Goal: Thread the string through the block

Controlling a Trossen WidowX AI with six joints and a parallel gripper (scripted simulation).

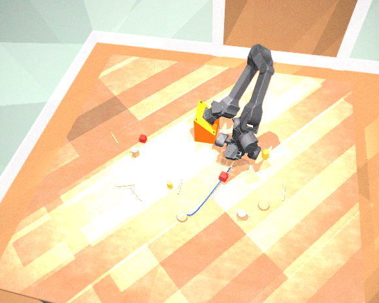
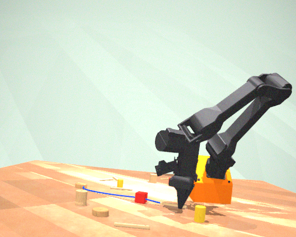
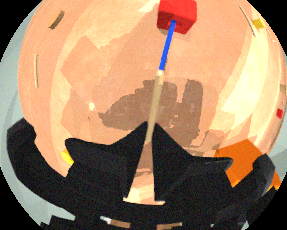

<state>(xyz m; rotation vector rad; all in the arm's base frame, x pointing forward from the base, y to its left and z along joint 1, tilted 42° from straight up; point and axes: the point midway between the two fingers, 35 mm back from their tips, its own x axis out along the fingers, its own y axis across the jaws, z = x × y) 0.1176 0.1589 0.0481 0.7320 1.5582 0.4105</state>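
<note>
Now: gripper tip 3 cm short of the thin wooden stick, 1 cm to the left of it and 1 cm below it. Round my gripper tip: red cube 11 cm ahead, 3 cm to the right, 1 cm above; then loose stick 11 cm ahead, 22 cm to the left; then round wooden button 33 cm ahead, 15 cm to the right, 1 cm above.
</note>
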